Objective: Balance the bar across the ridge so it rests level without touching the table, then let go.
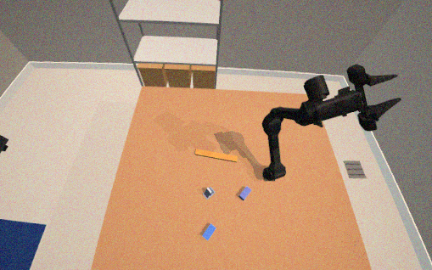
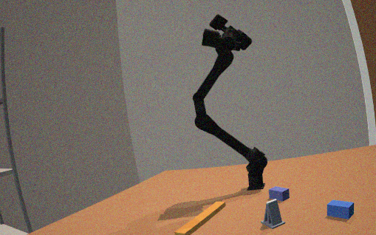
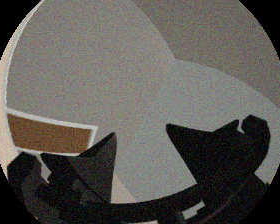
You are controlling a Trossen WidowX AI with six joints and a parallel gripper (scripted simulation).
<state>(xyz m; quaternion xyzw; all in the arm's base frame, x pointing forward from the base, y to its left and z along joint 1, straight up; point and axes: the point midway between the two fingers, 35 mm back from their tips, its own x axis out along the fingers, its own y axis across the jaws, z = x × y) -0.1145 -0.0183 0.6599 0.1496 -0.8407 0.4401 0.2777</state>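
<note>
My gripper tip is 440 mm short of the long orange bar, 90 mm to the left of it and 670 mm above it. Round my gripper tip: blue block 470 mm ahead, 310 mm to the left, 660 mm below.
</note>
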